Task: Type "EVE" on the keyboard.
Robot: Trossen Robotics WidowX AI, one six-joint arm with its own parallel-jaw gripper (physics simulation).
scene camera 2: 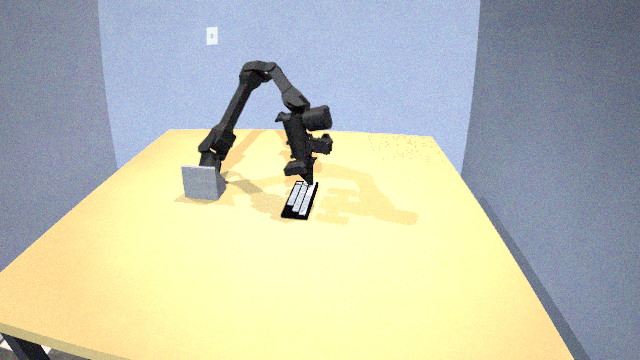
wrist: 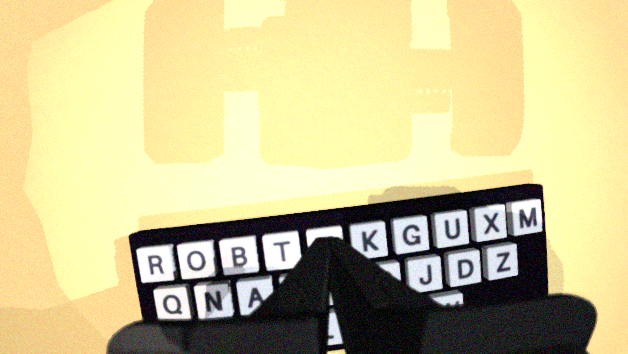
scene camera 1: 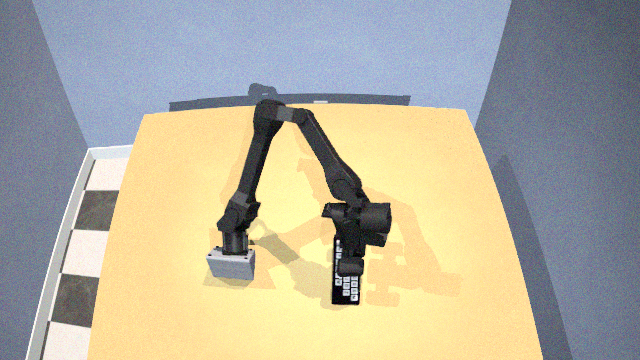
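Where they show: gripper, fingertip midpoint: [scene camera 2: 311, 185] [wrist: 326, 247] [scene camera 1: 358, 258]; arm's base, link origin: [scene camera 2: 207, 174] [scene camera 1: 234, 252].
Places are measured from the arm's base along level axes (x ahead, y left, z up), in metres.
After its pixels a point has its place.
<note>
The black keyboard [scene camera 1: 339, 299] @[x 0.259, y -0.134, z -0.049 m] [scene camera 2: 288, 214] @[x 0.259, y -0.141, z -0.049 m] [wrist: 531, 280] @[x 0.261, y -0.133, z -0.049 m] with white letter keys lies flat on the table. My gripper [scene camera 2: 311, 182] @[x 0.319, y -0.033, z -0.014 m] [wrist: 326, 247] @[x 0.319, y -0.033, z -0.014 m] is shut and empty, pointing down over the keyboard. In the wrist view its fingertips are over the key [wrist: 322, 233] @[x 0.318, y -0.033, z -0.043 m] between the T key [wrist: 281, 251] @[x 0.315, y -0.012, z -0.044 m] and the K key [wrist: 368, 240] @[x 0.309, y -0.053, z -0.044 m] in the top row. That key's letter is covered by the tips. The tips are at or very close to its surface; whether it is pressed down I cannot tell. The V key at the left of the bottom row is hidden behind the gripper.
The keyboard rests on the yellow table [scene camera 1: 425, 330] @[x 0.475, y -0.263, z -0.060 m] [scene camera 2: 300, 300] @[x 0.300, y -0.459, z -0.060 m]. The arm's grey base block [scene camera 1: 232, 266] @[x -0.005, y -0.050, z 0.013 m] [scene camera 2: 200, 182] @[x -0.009, y -0.049, z -0.004 m] stands to the left of the keyboard in both scene views. Shadows of the arm fall across the table around the keyboard. Blue walls rise behind and beside the table.
</note>
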